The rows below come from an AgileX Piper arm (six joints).
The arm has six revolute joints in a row. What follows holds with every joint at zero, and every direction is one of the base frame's.
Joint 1 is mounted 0.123 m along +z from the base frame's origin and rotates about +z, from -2.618 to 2.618 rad.
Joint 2 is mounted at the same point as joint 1 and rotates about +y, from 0 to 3.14 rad.
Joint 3 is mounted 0.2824 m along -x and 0.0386 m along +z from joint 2 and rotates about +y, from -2.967 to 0 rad.
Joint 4 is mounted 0.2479 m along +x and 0.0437 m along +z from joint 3 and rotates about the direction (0.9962, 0, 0.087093), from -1.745 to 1.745 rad.
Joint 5 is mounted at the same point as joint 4 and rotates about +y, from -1.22 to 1.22 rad.
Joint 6 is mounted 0.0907 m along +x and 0.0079 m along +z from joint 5 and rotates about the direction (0.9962, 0, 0.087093), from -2.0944 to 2.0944 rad.
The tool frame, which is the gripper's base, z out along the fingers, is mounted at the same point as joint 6; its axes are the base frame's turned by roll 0, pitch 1.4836 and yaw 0 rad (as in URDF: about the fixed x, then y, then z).
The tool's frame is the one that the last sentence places.
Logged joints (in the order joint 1, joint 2, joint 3, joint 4, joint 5, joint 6), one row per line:
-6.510 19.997 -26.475 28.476 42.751 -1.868
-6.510 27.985 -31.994 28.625 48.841 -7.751
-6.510 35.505 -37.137 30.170 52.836 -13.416
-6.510 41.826 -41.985 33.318 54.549 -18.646
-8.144 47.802 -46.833 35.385 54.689 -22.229
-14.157 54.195 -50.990 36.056 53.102 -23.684
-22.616 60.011 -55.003 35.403 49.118 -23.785
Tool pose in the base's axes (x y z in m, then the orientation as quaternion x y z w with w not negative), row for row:
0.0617 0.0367 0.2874 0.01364 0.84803 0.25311 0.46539
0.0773 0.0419 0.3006 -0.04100 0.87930 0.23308 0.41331
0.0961 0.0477 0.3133 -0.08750 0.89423 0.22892 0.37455
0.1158 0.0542 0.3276 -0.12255 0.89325 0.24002 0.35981
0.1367 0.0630 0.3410 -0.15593 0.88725 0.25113 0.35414
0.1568 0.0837 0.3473 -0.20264 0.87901 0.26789 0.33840
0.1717 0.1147 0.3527 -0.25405 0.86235 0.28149 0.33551
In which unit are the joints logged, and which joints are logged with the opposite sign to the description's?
The joints are logged in degrees. Opposite sign: joint 1.
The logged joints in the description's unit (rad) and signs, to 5 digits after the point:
0.11362 0.34901 -0.46208 0.49700 0.74615 -0.03260
0.11362 0.48843 -0.55840 0.49960 0.85244 -0.13528
0.11362 0.61968 -0.64816 0.52657 0.92216 -0.23415
0.11362 0.73000 -0.73278 0.58151 0.95206 -0.32543
0.14214 0.83430 -0.81739 0.61758 0.95450 -0.38797
0.24709 0.94588 -0.88994 0.62930 0.92680 -0.41336
0.39472 1.04739 -0.95998 0.61790 0.85727 -0.41513

